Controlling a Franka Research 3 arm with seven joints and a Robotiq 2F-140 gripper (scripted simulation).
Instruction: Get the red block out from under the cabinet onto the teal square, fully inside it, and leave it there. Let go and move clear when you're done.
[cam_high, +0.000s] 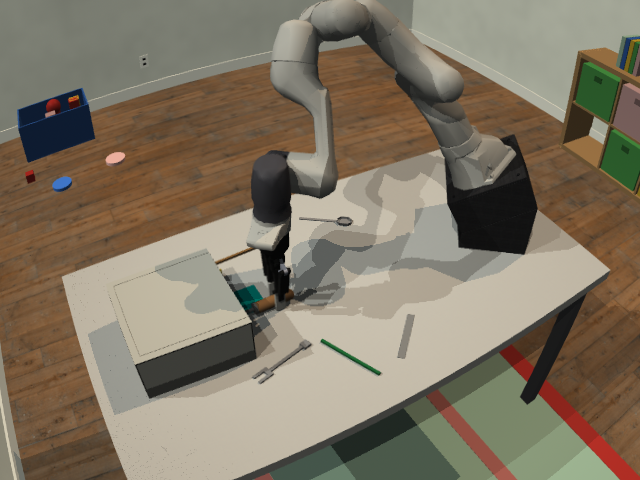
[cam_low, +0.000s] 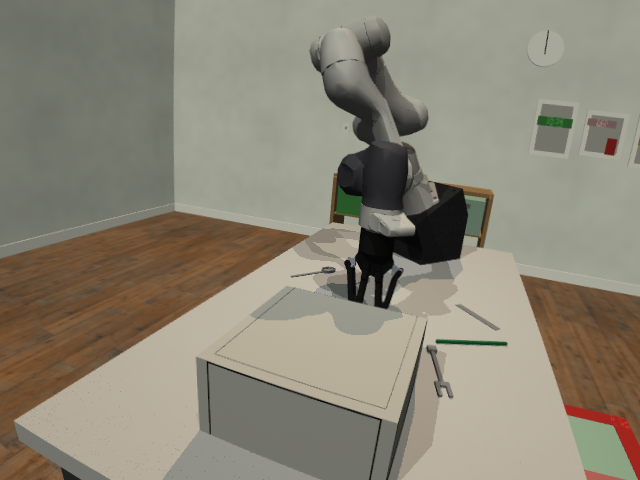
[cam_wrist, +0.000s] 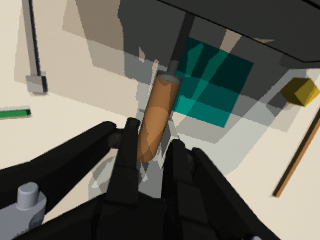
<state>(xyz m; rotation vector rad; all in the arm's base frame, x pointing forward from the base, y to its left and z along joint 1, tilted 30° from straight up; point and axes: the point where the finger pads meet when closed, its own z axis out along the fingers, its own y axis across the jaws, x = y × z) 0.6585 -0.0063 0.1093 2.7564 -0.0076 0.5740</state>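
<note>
The teal square is 7 cm ahead of my hand, 6 cm to the right of it and 4 cm below it. From my hand the other things lie so: tool with grey shaft 14 cm ahead, 4 cm to the right, 2 cm below; grey forked tool 17 cm to the left, 9 cm ahead, 3 cm below; yellow block 17 cm to the right, 9 cm ahead, 2 cm below.
</note>
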